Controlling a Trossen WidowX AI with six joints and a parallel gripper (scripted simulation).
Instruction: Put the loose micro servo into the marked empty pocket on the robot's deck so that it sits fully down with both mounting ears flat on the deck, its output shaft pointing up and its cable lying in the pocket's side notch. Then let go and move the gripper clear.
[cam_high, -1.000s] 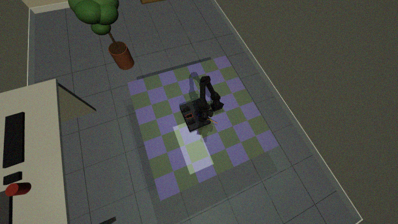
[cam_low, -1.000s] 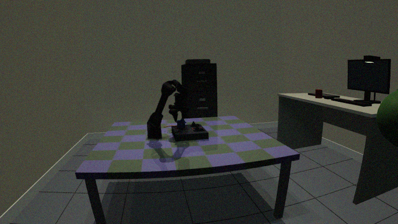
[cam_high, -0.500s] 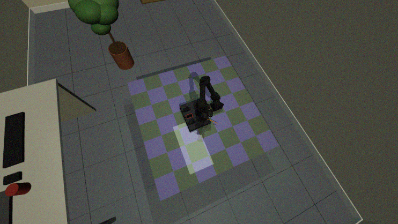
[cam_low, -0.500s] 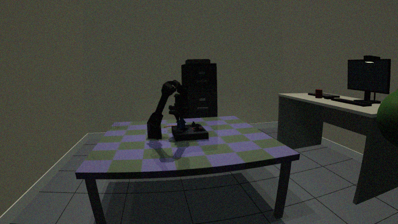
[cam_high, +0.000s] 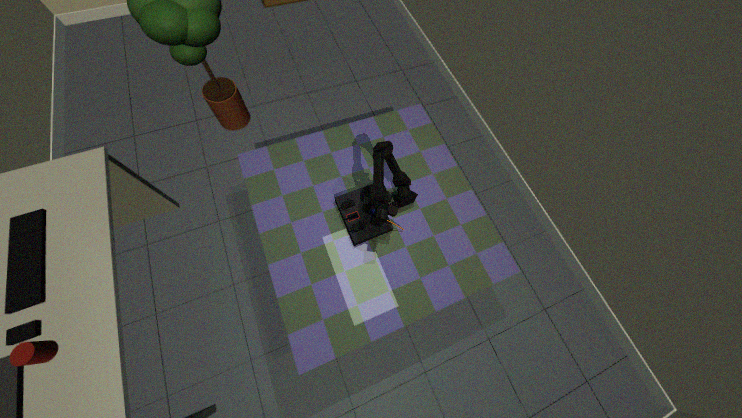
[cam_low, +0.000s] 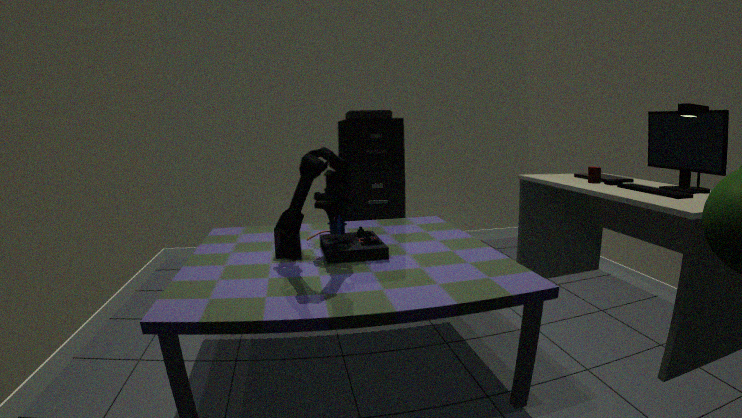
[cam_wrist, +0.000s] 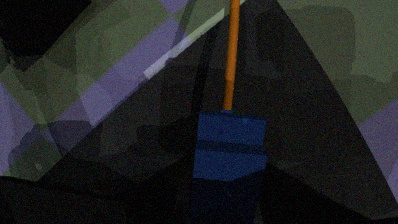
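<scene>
Right now the dark deck is 9 cm below my gripper tip, 7 cm to the right of it and 2 cm ahead of it.
</scene>
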